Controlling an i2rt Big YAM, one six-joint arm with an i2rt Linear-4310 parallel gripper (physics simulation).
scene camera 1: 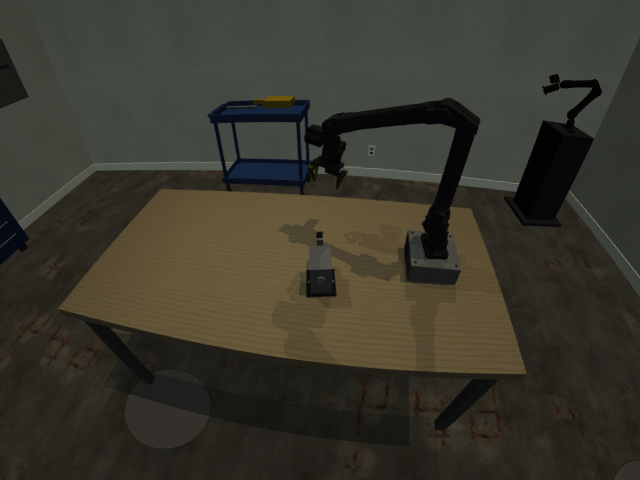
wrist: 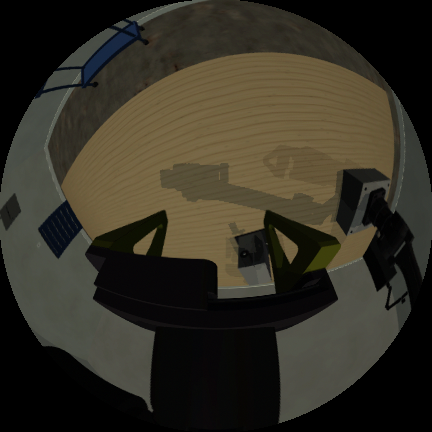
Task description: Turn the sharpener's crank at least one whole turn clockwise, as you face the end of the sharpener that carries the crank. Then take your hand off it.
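Places are measured from the arm's base along level axes (x left, y down, z back), in centimetres.
Where they show: gripper, between the fingertips: (scene camera 1: 325, 184) (wrist: 215, 215); arm's base, origin of its link: (scene camera 1: 433, 247) (wrist: 372, 205).
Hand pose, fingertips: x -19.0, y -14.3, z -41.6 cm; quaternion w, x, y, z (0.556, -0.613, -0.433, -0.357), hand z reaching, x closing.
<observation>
Things, the pixels of their centre, and the offset from my fingertips. "spot": a spot on its surface instead. Level surfaces: height alone.
- grey sharpener, a spot on its surface: (wrist: 256, 274) (scene camera 1: 321, 256) spot: dx +29.0, dy +10.3, dz -0.5 cm
- wooden table, height of its surface: dy +23.1 cm
- dark knob, middle of its body: (wrist: 246, 257) (scene camera 1: 319, 237) dx +19.7, dy +9.9, dz -1.5 cm
The grey sharpener (scene camera 1: 320, 256) (wrist: 256, 274) stands on a dark base on the wooden table (scene camera 1: 206, 310) (wrist: 225, 100). Its crank, with a dark knob (scene camera 1: 319, 235) (wrist: 244, 254), is on the end facing the table's back edge in the scene view. My gripper (scene camera 1: 326, 180) (wrist: 215, 215) is open and empty, with yellow-green fingers spread wide. It hangs in the air above the table, beyond the crank end and apart from the sharpener. In the wrist view the right finger partly covers the sharpener's side. The crank arm's exact angle is too small and dark to tell.
The arm's grey base block (scene camera 1: 433, 274) (wrist: 350, 200) stands on the table, right of the sharpener. A blue cart (scene camera 1: 253, 118) (wrist: 110, 52) with a yellow object (scene camera 1: 279, 101) on top stands behind the table. A dark pedestal (scene camera 1: 547, 170) carrying a small arm stands at the back right.
</observation>
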